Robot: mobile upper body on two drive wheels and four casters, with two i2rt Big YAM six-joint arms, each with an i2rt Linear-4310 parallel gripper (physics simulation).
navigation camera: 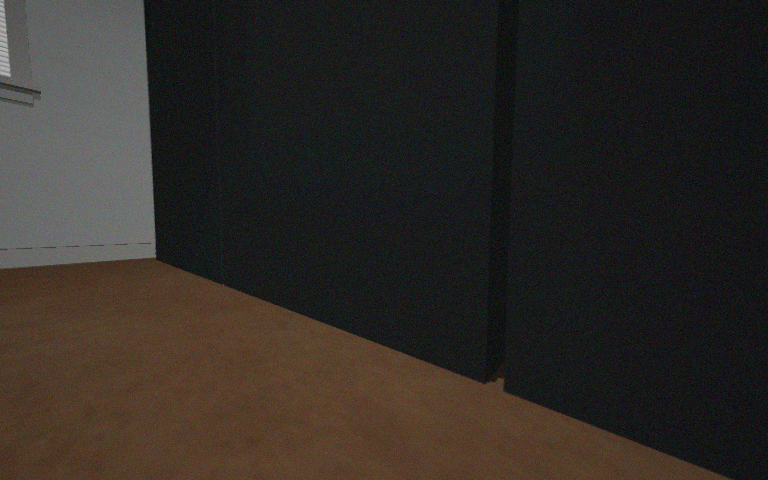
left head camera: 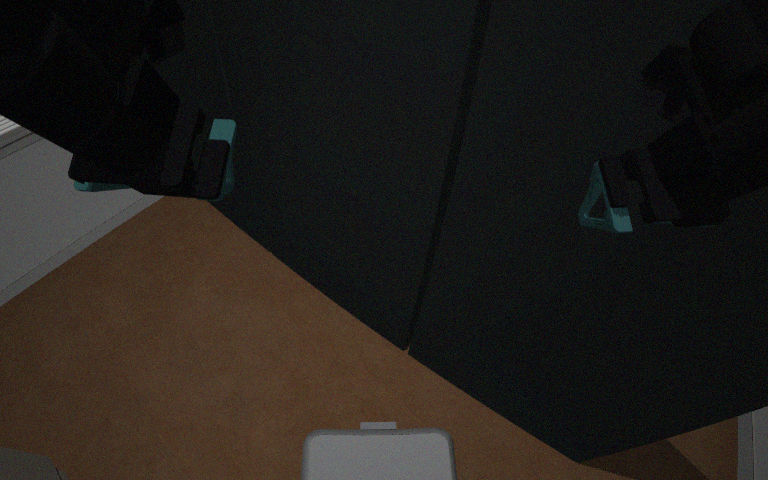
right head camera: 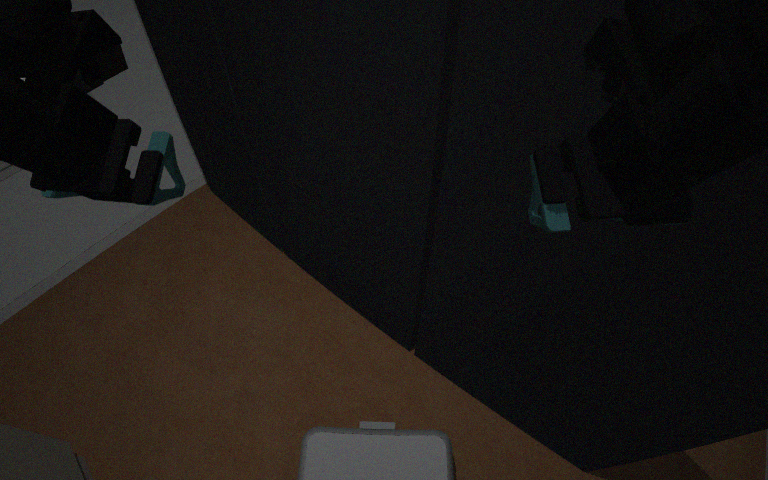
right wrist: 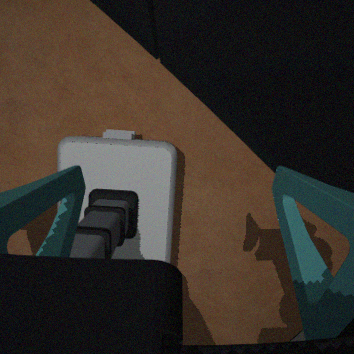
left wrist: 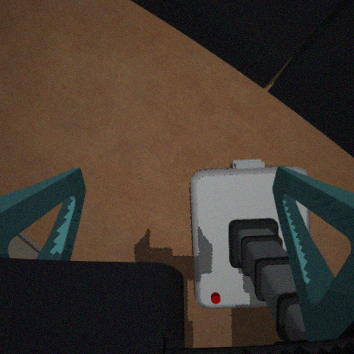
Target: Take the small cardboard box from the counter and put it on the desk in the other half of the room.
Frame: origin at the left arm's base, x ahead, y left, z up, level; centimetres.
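Seen in the pictures: left gripper, between the fingertips: (left head camera: 188,182) (right head camera: 147,188) (left wrist: 178,177); right gripper, between the fingertips: (left head camera: 614,217) (right head camera: 573,215) (right wrist: 178,176).
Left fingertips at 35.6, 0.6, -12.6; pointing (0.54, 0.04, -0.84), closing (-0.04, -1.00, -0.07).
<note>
A point is followed by its place in that frame, as x, y, z.
The small cardboard box, the counter and the desk do not show in these views. My left gripper (left head camera: 150,191) (right head camera: 113,198) (left wrist: 178,177) @[35.6, 0.6, -12.6] is open, with its teal fingers wide apart and no object between them. My right gripper (left head camera: 651,217) (right head camera: 608,220) (right wrist: 178,176) @[33.5, -45.1, -14.3] is also open and empty. Both hang above the brown floor, in front of a tall dark surface; in the head views one finger of the right gripper is hidden.
A tall dark panelled surface (left head camera: 339,141) @[93.6, -9.7, -44.2] (right head camera: 317,141) @[98.6, -3.5, -46.7] (navigation camera: 351,169) @[89.8, -14.5, -108.0] with a vertical gap runs diagonally across the front. A pale wall (left head camera: 56,215) @[131.9, 173.5, -110.5] (navigation camera: 90,141) @[181.0, 134.0, -78.1] with part of a window stands at the left. The brown floor (navigation camera: 198,367) @[75.8, 7.3, -141.0] reaches both. My white base (left head camera: 378,458) @[21.9, -22.1, -115.0] (left wrist: 220,195) @[21.1, -9.2, -115.0] (right wrist: 150,165) @[21.8, -37.7, -115.0] shows below.
</note>
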